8 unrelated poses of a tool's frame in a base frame.
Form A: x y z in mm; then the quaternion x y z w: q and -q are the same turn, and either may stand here.
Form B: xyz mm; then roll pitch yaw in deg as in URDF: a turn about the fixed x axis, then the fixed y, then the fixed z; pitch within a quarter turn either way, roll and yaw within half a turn. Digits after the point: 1 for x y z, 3 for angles.
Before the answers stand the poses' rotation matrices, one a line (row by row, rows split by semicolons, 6 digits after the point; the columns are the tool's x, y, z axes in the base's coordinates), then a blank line. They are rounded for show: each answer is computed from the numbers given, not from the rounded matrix.
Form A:
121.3, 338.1, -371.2, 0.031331, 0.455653, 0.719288, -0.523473
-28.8, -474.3, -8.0, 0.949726, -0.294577, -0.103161, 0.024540
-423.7, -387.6, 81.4, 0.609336, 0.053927, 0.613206, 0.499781
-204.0, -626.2, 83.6, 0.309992, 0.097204, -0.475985, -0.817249
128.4, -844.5, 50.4, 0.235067, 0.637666, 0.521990, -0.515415
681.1, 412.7, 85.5, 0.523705, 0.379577, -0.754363, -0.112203
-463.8, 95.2, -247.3, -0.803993, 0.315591, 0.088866, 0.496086
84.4, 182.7, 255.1, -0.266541, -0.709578, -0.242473, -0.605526
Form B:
-0.449989 0.781607 -0.431972; -0.724503 -0.036713 0.688293; 0.522116 0.622689 0.582798
0.805164 -0.554472 -0.210407; -0.564598 -0.825244 0.014165; -0.181492 0.107390 -0.977511
0.242141 -0.547217 0.801199; 0.678656 -0.494622 -0.542932; 0.693393 0.675205 0.251604
0.527980 -0.717731 -0.453982; 0.838260 0.354687 0.414145; -0.136223 -0.599216 0.788913
-0.358182 0.837871 -0.411920; -0.238294 0.344540 0.908024; 0.902730 0.423396 0.076252
-0.426286 0.228289 -0.875308; 0.566857 -0.686663 -0.455156; -0.704949 -0.690201 0.163308
0.785011 -0.595636 0.170225; -0.419295 -0.308603 0.853789; -0.456015 -0.741608 -0.492003
-0.124588 0.084616 0.988594; 0.671911 0.740325 0.021312; -0.730078 0.666902 -0.149090

121.3, 338.1, -371.2, 46.895, -31.474, -121.844
-28.8, -474.3, -8.0, 173.731, 10.457, -35.039
-423.7, -387.6, 81.4, 69.563, -43.899, 70.364
-204.0, -626.2, 83.6, -37.218, 7.829, 57.795
128.4, -844.5, 50.4, 79.791, -64.519, -146.365
681.1, 412.7, 85.5, -76.688, 44.825, 126.944
-463.8, 95.2, -247.3, -123.561, 27.130, -28.108
84.4, 182.7, 255.1, 102.602, 46.893, 100.505

